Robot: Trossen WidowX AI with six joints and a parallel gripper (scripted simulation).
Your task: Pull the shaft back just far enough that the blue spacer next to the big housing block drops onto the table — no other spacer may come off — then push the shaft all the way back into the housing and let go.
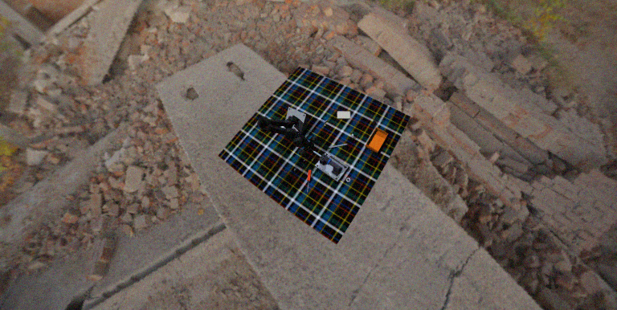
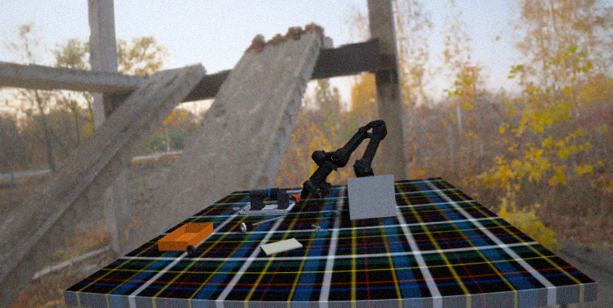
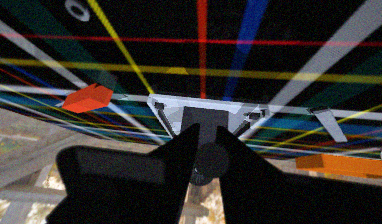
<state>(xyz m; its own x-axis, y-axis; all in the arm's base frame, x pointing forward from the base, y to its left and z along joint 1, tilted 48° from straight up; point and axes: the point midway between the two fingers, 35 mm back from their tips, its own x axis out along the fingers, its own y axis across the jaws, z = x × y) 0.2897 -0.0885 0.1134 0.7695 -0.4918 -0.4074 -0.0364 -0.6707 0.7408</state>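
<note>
My gripper tip is now 60 mm short of the shaft and 20 mm below it. From my gripper tip the other things lie so: orange tray 400 mm to the left, 370 mm ahead, 50 mm below; then pale flat pad 470 mm to the left, 50 mm below, 10 mm behind; then blue spacer 150 mm ahead, 20 mm above, 10 mm to the right.
</note>
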